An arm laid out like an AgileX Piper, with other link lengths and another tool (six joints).
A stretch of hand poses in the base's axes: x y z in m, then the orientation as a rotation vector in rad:
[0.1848, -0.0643, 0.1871, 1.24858, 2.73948, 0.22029]
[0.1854, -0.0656, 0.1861, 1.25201, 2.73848, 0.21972]
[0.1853, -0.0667, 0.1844, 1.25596, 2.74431, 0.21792]
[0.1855, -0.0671, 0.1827, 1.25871, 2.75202, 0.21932]
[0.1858, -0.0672, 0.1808, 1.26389, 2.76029, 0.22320]
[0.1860, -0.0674, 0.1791, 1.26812, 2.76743, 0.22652]
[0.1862, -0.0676, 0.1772, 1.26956, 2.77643, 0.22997]
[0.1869, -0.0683, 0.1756, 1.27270, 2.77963, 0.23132]
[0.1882, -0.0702, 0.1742, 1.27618, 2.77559, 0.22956]
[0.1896, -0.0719, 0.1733, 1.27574, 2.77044, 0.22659]
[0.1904, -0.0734, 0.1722, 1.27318, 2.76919, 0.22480]
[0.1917, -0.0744, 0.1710, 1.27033, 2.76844, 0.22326]
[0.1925, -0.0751, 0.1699, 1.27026, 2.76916, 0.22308]
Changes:
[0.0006, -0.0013, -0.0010, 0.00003, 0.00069, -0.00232]
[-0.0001, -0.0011, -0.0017, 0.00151, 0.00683, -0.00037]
[0.0002, -0.0004, -0.0017, 0.00386, 0.00723, 0.00109]
[0.0003, -0.0001, -0.0019, 0.00607, 0.00817, 0.00000]
[0.0002, -0.0002, -0.0017, 0.00517, 0.00697, 0.00014]
[0.0002, -0.0002, -0.0019, 0.00528, 0.00733, 0.00234]
[0.0007, -0.0007, -0.0016, 0.00246, 0.00368, -0.00064]
[0.0013, -0.0019, -0.0014, -0.00171, -0.00153, -0.00337]
[0.0014, -0.0017, -0.0009, -0.00357, -0.00382, -0.00159]
[0.0008, -0.0015, -0.0011, -0.00201, -0.00172, 0.00096]
[0.0013, -0.0010, -0.0012, -0.00176, -0.00148, 0.00130]
[0.0008, -0.0007, -0.0011, 0.00010, 0.00060, 0.00028]

